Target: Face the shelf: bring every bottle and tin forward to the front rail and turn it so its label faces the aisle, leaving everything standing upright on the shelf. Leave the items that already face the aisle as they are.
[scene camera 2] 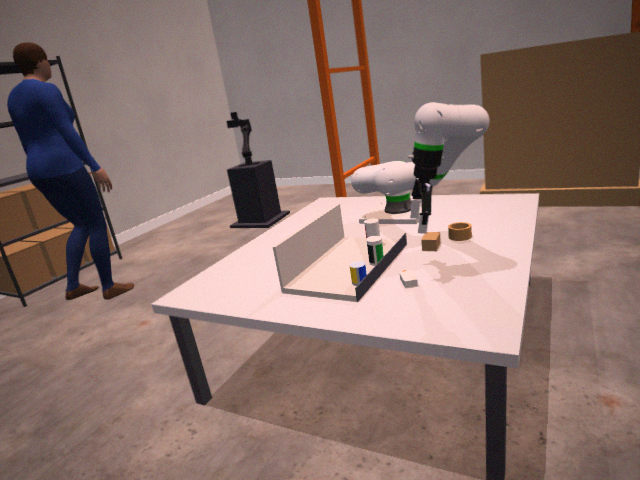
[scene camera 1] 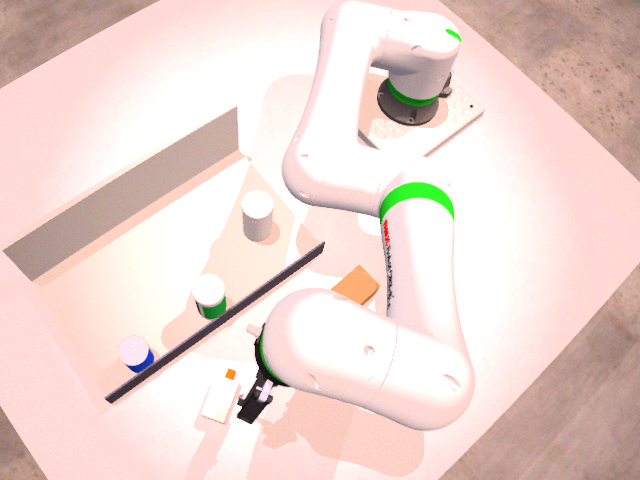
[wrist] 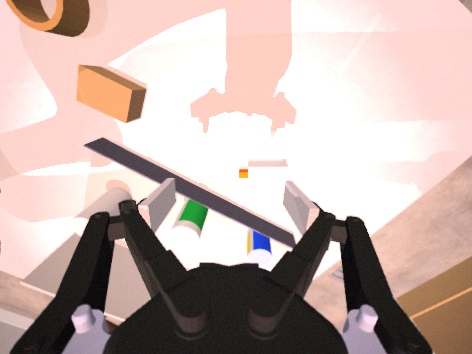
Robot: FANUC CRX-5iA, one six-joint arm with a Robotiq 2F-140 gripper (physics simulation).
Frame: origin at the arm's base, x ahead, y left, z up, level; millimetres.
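Seen in the pictures: gripper, fingertip midpoint: (scene camera 2: 417, 225) (wrist: 230, 191); arm's base, link origin: (scene camera 2: 398, 209) (scene camera 1: 407, 101).
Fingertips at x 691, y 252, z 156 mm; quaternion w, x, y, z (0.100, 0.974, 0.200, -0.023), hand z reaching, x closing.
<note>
Pixels of each thing's middle, then the offset from my fingertips to it. "*": a spot on its surface instead.
- shelf, surface spot: (scene camera 1: 129, 191) * 41 mm back, 433 mm right, 67 mm down
- plain white-grey cylinder, body centre: (scene camera 1: 257, 217) (wrist: 105, 211) (scene camera 2: 372, 233) 202 mm back, 239 mm right, 104 mm down
- dark front rail, body centre: (scene camera 1: 219, 321) (wrist: 205, 196) (scene camera 2: 384, 264) 17 mm back, 141 mm right, 161 mm down
- white-topped bottle, body centre: (scene camera 1: 210, 298) (wrist: 191, 220) (scene camera 2: 375, 250) 25 mm back, 174 mm right, 109 mm down
- short tin, body centre: (scene camera 1: 136, 354) (wrist: 258, 245) (scene camera 2: 358, 273) 145 mm ahead, 186 mm right, 124 mm down
- flat white block, body centre: (scene camera 1: 222, 394) (wrist: 262, 173) (scene camera 2: 407, 277) 73 mm ahead, 33 mm right, 168 mm down
- small orange piece, surface spot: (scene camera 1: 230, 373) (wrist: 242, 174) * 36 mm ahead, 52 mm right, 161 mm down
- orange-brown block, body centre: (scene camera 1: 351, 293) (wrist: 113, 94) (scene camera 2: 431, 241) 247 mm back, 8 mm right, 157 mm down
- brown ring, body centre: (scene camera 2: 459, 231) 365 mm back, 92 mm left, 157 mm down
On the shelf (scene camera 1: 129, 191) (scene camera 2: 310, 248), a plain white-grey cylinder (scene camera 1: 257, 217) (scene camera 2: 371, 227) (wrist: 107, 202) stands upright, set back from the dark front rail (scene camera 1: 214, 322) (scene camera 2: 381, 268) (wrist: 145, 166). A white-topped bottle (scene camera 1: 210, 297) (scene camera 2: 374, 251) (wrist: 192, 217) stands close to the rail, green side towards it, with black and white on another side. A short tin (scene camera 1: 136, 353) (scene camera 2: 357, 273) (wrist: 260, 245) stands upright near the rail's left end, blue towards the rail, yellow on another side. My gripper (scene camera 2: 419, 217) (wrist: 230, 191) is open and empty, above the table outside the rail; the arm partly hides it in scene camera 1.
A flat white block (scene camera 1: 220, 401) (scene camera 2: 408, 279) with a small orange piece (scene camera 1: 230, 373) (wrist: 243, 173) lies outside the rail. An orange-brown block (scene camera 1: 357, 284) (scene camera 2: 430, 241) (wrist: 105, 95) and a brown ring (scene camera 2: 460, 237) (wrist: 74, 17) also sit outside it. A person (scene camera 2: 46, 129) stands beyond the table.
</note>
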